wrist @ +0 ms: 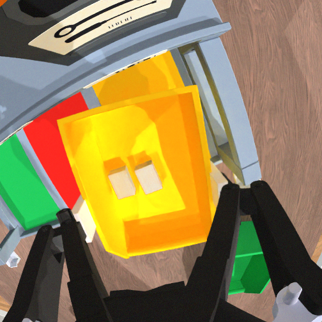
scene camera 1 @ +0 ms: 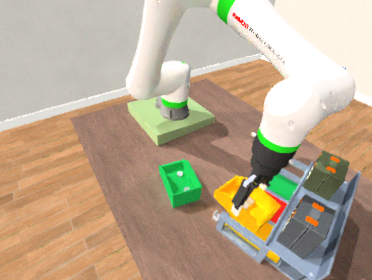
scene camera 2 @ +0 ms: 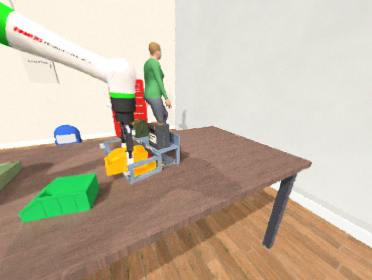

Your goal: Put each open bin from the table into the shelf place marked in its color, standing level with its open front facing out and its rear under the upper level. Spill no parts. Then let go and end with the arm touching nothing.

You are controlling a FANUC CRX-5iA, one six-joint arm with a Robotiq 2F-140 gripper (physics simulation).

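Where they show: gripper, between the fingertips: (scene camera 1: 246,203) (scene camera 2: 128,159); arm's base, origin of its link: (scene camera 1: 174,112).
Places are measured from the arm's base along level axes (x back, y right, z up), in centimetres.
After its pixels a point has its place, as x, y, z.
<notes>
My gripper (scene camera 1: 250,198) @[-57.1, 10.4, 1.6] (scene camera 2: 129,157) @[-57.1, 10.4, 1.6] (wrist: 148,179) is shut on the yellow bin (scene camera 1: 265,205) @[-61.0, 5.5, 1.2] (scene camera 2: 116,162) @[-52.0, 15.5, 4.1] (wrist: 110,135), one finger on each side wall. Two pale blocks (wrist: 135,180) lie inside it. Its rear end points to the shelf (scene camera 1: 312,265) @[-79.5, 12.5, 5.6] (scene camera 2: 161,159) @[-70.9, 17.9, 1.9] (wrist: 235,115) and overlaps the yellow place (wrist: 140,82) and part of the red place (scene camera 1: 278,206) (wrist: 55,145). The gap below the bin is hard to judge. The green place (scene camera 1: 282,186) @[-58.4, -10.1, -4.0] (wrist: 22,190) is beyond the red. The green bin (scene camera 1: 172,187) @[-35.0, 23.9, -4.3] (scene camera 2: 67,197) @[-37.3, 27.0, 1.6] (wrist: 250,272) stands on the table with small pale parts inside.
A dark grey case (scene camera 1: 305,230) @[-73.7, 14.2, 16.2] (scene camera 2: 160,135) @[-72.1, 14.5, 12.8] and an olive case (scene camera 1: 325,175) @[-68.0, -7.4, 14.1] (scene camera 2: 140,128) @[-67.6, -7.2, 11.3] stand on the shelf's upper level. The shelf's side rail runs close beside the bin and one finger. The arm's green base block (scene camera 1: 150,125) @[-4.1, 15.7, 1.1] is farther back. A person (scene camera 2: 156,80) stands beyond the table.
</notes>
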